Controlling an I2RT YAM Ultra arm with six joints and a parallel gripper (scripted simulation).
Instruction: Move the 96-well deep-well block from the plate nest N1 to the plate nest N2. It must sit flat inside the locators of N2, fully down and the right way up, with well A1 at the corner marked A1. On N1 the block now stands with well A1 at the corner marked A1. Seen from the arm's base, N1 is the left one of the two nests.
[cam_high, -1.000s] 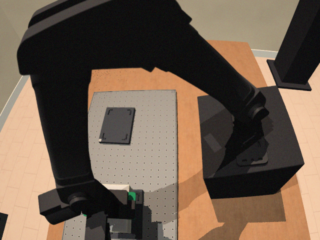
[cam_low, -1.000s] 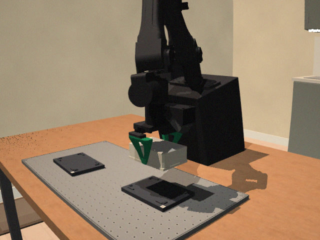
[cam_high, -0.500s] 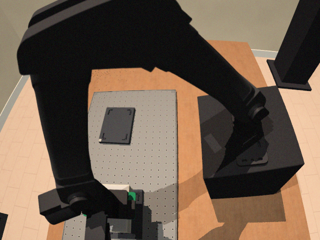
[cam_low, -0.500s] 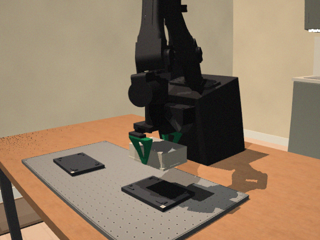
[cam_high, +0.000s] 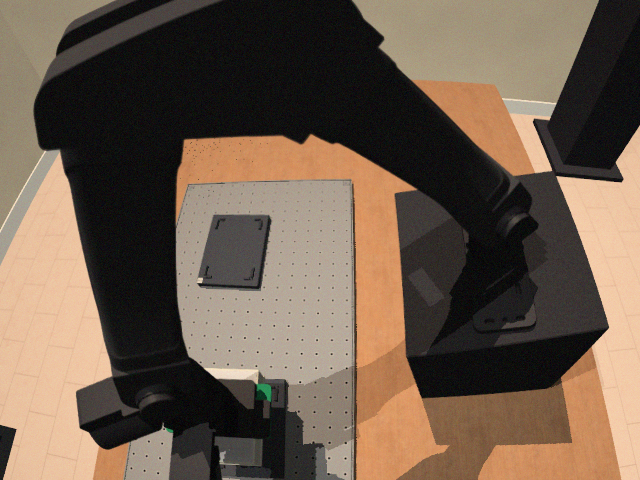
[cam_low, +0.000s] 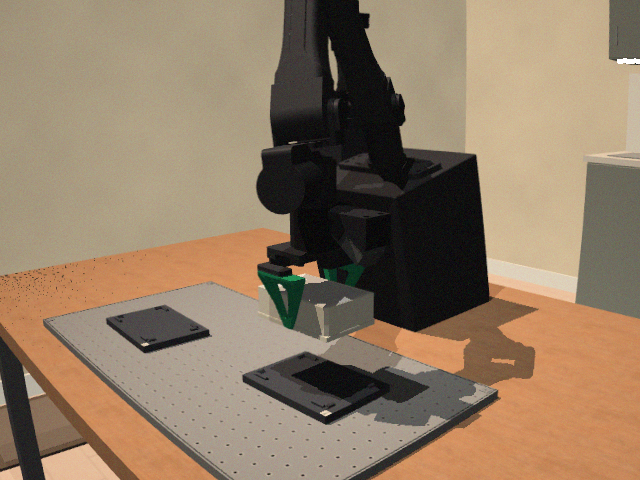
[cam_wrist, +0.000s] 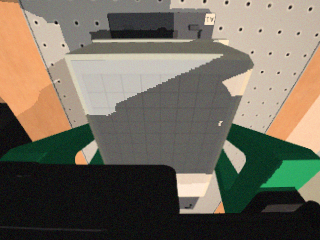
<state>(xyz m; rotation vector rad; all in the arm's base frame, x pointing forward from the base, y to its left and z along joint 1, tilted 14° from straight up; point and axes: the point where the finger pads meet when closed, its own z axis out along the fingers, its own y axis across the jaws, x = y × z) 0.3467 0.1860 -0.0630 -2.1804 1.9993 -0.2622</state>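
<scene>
The 96-well deep-well block is 10 mm above my hand. The rest, counted from my hand: nest N1: 100 mm below; then nest N2: 330 mm to the right, 100 mm below, 80 mm ahead.
</scene>
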